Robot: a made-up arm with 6 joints. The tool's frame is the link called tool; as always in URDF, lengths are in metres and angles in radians.
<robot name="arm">
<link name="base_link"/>
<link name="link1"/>
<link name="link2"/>
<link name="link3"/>
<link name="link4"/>
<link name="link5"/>
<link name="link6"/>
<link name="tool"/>
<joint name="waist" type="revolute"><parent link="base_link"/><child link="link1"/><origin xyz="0 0 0.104" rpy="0 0 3.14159"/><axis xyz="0 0 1"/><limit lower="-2.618" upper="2.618"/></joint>
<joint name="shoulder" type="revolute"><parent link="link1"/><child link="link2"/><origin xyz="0 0 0" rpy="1.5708 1.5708 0"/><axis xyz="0 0 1"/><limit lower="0" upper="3.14"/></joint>
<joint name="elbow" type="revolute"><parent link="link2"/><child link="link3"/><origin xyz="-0.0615 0.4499 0" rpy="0 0 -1.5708"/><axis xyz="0 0 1"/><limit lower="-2.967" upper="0"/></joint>
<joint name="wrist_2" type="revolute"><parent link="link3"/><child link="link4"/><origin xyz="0.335 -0.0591 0" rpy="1.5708 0 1.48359"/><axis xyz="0 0 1"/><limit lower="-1.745" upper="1.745"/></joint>
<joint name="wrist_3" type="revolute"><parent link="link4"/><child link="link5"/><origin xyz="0 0 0" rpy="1.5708 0 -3.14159"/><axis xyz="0 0 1"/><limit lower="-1.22" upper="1.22"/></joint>
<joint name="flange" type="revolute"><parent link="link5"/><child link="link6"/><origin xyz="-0.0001 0.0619 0" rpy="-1.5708 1.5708 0"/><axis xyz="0 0 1"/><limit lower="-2.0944" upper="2.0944"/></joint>
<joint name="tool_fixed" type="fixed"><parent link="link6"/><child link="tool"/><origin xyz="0 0 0" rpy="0 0 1.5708"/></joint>
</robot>
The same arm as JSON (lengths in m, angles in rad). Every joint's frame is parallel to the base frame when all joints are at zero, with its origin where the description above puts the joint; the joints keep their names.
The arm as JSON. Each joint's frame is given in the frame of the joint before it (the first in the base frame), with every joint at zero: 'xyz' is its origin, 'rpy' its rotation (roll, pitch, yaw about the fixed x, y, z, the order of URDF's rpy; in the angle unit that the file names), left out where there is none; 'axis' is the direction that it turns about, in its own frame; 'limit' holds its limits. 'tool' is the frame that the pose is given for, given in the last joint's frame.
{"units": {"length": "m", "angle": "rad"}, "joints": [{"name": "waist", "type": "revolute", "origin": {"xyz": [0.0, 0.0, 0.104]}, "axis": [0.0, 0.0, 1.0], "limit": {"lower": -2.618, "upper": 2.618}}, {"name": "shoulder", "type": "revolute", "origin": {"xyz": [0.0, 0.0, 0.0]}, "axis": [0.0, 1.0, 0.0], "limit": {"lower": 0.0, "upper": 3.14}}, {"name": "elbow", "type": "revolute", "origin": {"xyz": [-0.4499, 0.0, 0.0615]}, "axis": [0.0, 1.0, 0.0], "limit": {"lower": -2.967, "upper": 0.0}}, {"name": "wrist_2", "type": "revolute", "origin": {"xyz": [0.335, 0.0, 0.0591]}, "axis": [0.9962, 0.0, 0.0871], "limit": {"lower": -1.745, "upper": 1.745}}, {"name": "wrist_3", "type": "revolute", "origin": {"xyz": [0.0, 0.0, 0.0]}, "axis": [0.0, 1.0, 0.0], "limit": {"lower": -1.22, "upper": 1.22}}, {"name": "flange", "type": "revolute", "origin": {"xyz": [0.0617, 0.0, 0.0053]}, "axis": [0.9962, 0.0, 0.0871], "limit": {"lower": -2.0944, "upper": 2.0944}}], "tool": {"origin": {"xyz": [0.0, 0.0, 0.0], "rpy": [0.0001, 1.4836, 0.0001]}}}
